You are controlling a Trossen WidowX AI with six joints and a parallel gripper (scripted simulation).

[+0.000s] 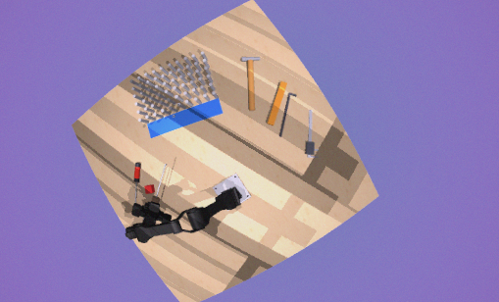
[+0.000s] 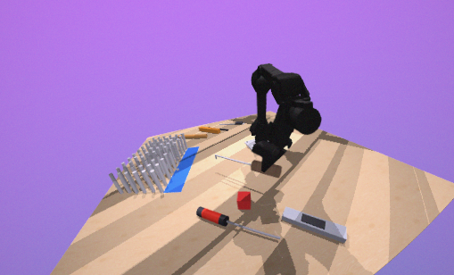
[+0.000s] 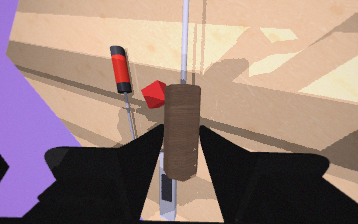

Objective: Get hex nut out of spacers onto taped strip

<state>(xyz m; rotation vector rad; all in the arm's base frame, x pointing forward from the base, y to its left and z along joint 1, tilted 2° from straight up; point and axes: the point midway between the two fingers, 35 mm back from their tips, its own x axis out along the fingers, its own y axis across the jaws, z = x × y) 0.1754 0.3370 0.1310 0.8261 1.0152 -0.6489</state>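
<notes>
My gripper tip is 9 cm short of the red cube, 1 cm to the right of it and 9 cm above it. The rest, counted from my gripper tip: flat grey bar 5 cm behind, 16 cm to the left, 9 cm below; thin metal rod tool 6 cm ahead, 9 cm to the right; blue taped strip 26 cm ahead, 36 cm to the right, 11 cm below.
</notes>
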